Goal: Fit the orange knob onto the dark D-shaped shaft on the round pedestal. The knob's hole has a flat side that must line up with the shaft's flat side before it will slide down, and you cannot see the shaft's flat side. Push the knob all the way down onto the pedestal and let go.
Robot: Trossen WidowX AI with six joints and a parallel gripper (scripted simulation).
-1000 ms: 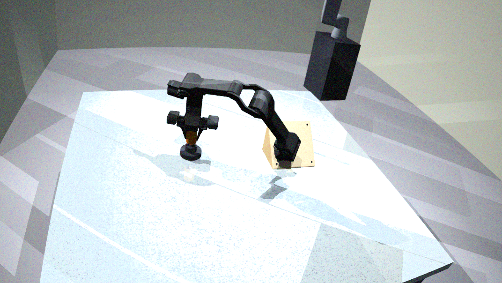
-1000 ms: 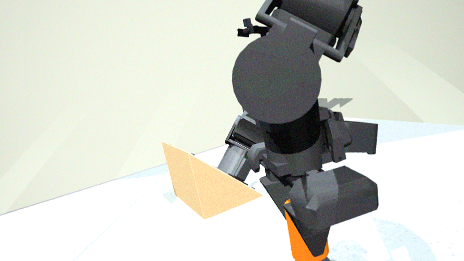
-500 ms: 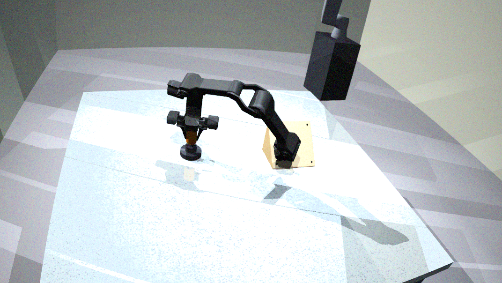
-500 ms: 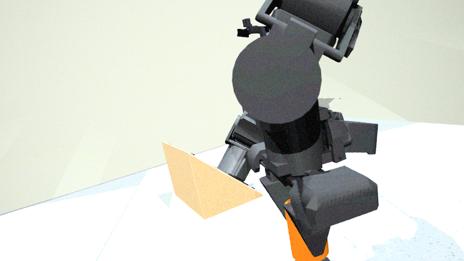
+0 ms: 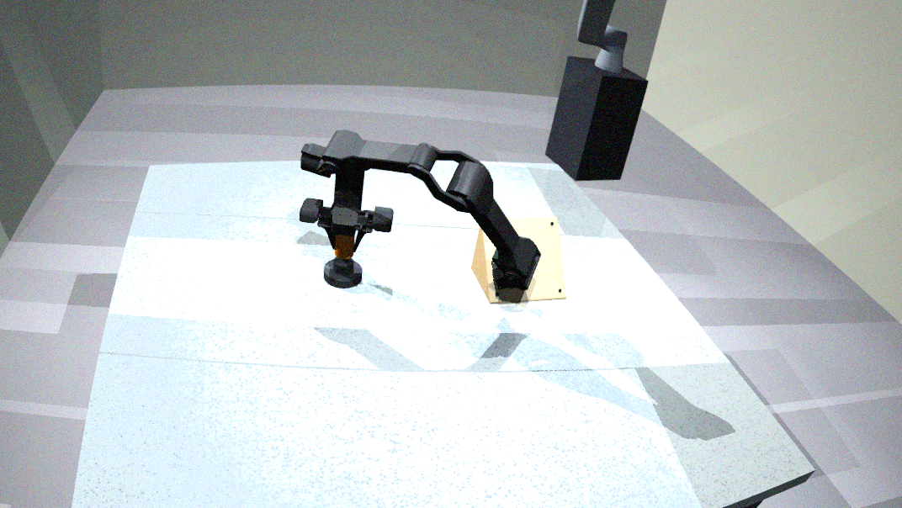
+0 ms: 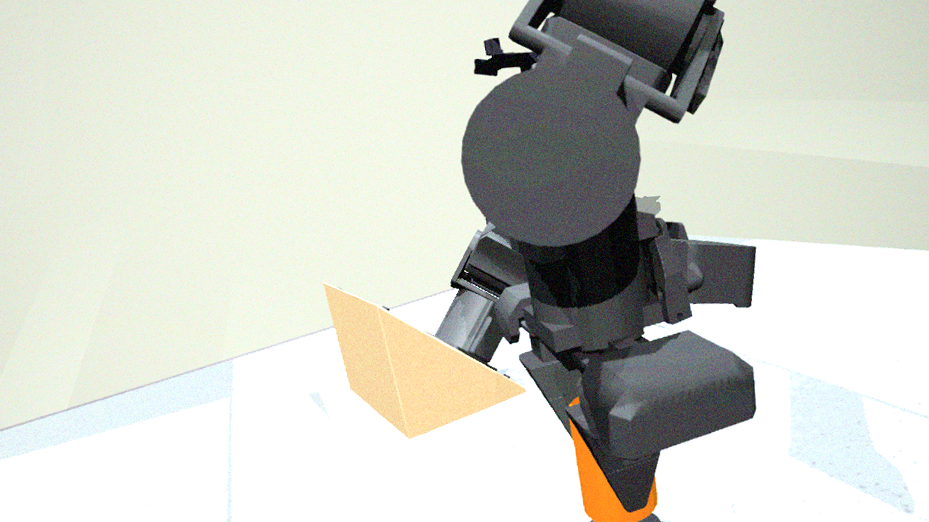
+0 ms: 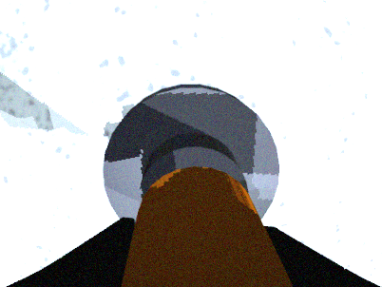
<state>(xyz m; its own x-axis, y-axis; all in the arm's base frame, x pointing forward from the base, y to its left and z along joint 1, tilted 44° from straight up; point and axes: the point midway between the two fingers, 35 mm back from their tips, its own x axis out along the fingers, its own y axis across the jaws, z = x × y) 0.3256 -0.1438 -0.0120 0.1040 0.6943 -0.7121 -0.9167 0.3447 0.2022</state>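
My gripper tip is 4 cm above the round dark pedestal. Round my gripper tip: orange knob: 2 cm above.
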